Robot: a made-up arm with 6 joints.
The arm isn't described. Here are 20 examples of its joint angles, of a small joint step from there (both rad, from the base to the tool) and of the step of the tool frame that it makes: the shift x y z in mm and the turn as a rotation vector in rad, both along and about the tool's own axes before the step.
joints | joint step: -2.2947 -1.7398 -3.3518 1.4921 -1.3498 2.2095 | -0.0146 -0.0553 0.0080 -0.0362 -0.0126 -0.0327
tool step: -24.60 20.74 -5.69 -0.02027 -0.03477 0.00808
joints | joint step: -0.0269 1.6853 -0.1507 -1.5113 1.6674 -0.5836 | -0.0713 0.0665 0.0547 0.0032 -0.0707 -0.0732
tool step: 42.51 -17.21 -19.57 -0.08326 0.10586 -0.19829
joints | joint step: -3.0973 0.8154 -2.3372 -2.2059 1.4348 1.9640 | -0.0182 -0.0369 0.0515 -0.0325 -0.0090 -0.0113
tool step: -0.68 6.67 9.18 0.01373 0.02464 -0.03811
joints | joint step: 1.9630 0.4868 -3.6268 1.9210 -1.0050 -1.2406 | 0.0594 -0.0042 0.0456 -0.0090 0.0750 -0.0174
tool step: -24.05 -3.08 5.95 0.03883 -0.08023 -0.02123
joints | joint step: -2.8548 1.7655 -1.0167 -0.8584 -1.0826 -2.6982 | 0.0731 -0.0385 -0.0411 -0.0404 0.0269 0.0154
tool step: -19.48 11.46 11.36 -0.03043 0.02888 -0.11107
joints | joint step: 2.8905 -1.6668 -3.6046 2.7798 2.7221 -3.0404 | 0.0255 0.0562 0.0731 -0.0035 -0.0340 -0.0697
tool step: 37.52 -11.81 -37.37 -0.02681 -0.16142 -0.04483
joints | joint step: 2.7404 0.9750 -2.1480 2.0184 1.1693 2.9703 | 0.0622 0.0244 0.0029 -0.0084 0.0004 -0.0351
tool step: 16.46 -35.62 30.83 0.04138 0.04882 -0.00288
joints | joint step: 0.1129 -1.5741 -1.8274 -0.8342 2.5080 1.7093 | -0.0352 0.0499 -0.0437 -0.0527 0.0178 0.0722
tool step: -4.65 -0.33 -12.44 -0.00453 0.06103 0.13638
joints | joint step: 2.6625 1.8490 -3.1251 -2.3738 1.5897 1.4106 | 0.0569 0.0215 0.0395 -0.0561 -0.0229 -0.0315
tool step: 14.82 -10.13 -53.52 0.08970 0.09139 -0.03218
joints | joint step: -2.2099 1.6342 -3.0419 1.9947 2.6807 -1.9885 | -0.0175 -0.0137 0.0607 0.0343 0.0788 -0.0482
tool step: 6.57 -15.73 -6.58 0.01874 0.06136 -0.06805
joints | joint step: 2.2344 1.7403 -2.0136 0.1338 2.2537 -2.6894 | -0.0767 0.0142 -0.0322 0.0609 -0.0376 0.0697
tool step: -7.90 -11.54 -12.72 -0.13103 0.00287 0.00094
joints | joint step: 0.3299 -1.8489 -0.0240 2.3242 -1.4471 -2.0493 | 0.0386 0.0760 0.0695 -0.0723 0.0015 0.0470
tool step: -4.61 -7.49 15.26 -0.07937 0.01259 -0.09424
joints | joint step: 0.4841 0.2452 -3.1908 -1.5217 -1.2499 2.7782 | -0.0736 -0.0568 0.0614 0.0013 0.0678 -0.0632
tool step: 15.35 0.81 1.74 -0.09435 0.05005 -0.08413
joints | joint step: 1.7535 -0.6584 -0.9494 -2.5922 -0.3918 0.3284 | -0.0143 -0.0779 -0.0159 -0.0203 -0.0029 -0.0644
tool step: -14.35 15.17 -27.00 -0.04867 -0.07395 -0.09797
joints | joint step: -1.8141 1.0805 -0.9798 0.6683 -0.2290 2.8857 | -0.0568 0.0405 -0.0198 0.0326 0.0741 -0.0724
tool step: 12.55 -22.95 20.73 -0.00309 0.09727 0.01353
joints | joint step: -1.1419 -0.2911 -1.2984 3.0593 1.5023 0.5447 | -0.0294 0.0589 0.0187 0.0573 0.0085 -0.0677
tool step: 17.51 -29.49 -32.53 0.08631 0.03255 -0.08909
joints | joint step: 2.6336 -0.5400 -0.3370 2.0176 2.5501 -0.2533 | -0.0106 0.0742 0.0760 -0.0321 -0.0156 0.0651
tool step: -3.15 30.72 -33.34 0.07523 0.10428 0.16057
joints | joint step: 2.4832 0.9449 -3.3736 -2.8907 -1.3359 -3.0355 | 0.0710 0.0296 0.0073 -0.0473 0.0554 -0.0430
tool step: -8.99 -22.67 26.29 0.01589 0.00746 -0.07814
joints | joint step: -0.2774 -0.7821 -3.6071 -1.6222 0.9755 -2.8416 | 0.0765 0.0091 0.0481 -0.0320 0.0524 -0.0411
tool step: 42.25 20.82 41.17 0.00564 0.12346 -0.09622
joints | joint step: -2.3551 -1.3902 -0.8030 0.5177 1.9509 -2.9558 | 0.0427 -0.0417 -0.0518 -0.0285 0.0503 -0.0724
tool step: 26.34 9.08 -16.49 0.02853 -0.01993 -0.14002
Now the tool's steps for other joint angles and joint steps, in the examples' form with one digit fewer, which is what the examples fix.
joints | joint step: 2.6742 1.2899 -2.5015 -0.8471 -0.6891 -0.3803 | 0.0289 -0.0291 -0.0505 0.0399 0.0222 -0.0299
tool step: 31.0 33.2 9.9 -0.0666 0.0285 -0.0310
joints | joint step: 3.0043 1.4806 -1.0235 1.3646 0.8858 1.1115 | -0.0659 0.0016 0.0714 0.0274 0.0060 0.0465
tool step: 30.8 13.6 3.8 -0.0354 -0.0440 0.1513
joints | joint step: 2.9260 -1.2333 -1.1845 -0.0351 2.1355 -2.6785 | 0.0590 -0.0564 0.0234 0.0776 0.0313 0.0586
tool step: 23.3 2.2 2.0 -0.0724 0.0370 -0.0407
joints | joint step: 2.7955 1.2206 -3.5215 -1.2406 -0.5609 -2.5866 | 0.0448 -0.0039 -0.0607 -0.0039 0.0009 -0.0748
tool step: -38.2 -1.9 5.0 0.0248 -0.0723 -0.0788
